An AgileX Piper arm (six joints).
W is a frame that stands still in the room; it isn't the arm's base.
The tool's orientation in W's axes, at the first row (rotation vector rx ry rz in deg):
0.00, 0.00, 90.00
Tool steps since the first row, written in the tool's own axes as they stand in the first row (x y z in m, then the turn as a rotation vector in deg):
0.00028, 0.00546, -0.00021, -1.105, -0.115, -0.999
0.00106, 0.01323, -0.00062, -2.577, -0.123, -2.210
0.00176, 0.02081, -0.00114, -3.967, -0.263, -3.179
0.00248, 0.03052, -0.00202, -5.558, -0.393, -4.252
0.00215, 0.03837, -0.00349, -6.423, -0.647, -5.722
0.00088, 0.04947, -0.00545, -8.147, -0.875, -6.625
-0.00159, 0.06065, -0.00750, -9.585, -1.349, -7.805
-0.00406, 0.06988, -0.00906, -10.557, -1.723, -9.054
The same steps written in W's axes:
-0.00546, 0.00028, -0.00021, 0.115, -1.105, -0.999
-0.01323, 0.00106, -0.00062, 0.123, -2.577, -2.210
-0.02081, 0.00176, -0.00114, 0.263, -3.967, -3.179
-0.03052, 0.00248, -0.00202, 0.393, -5.558, -4.252
-0.03837, 0.00215, -0.00349, 0.647, -6.423, -5.722
-0.04947, 0.00088, -0.00545, 0.875, -8.147, -6.625
-0.06065, -0.00159, -0.00750, 1.349, -9.585, -7.805
-0.06988, -0.00406, -0.00906, 1.723, -10.557, -9.054

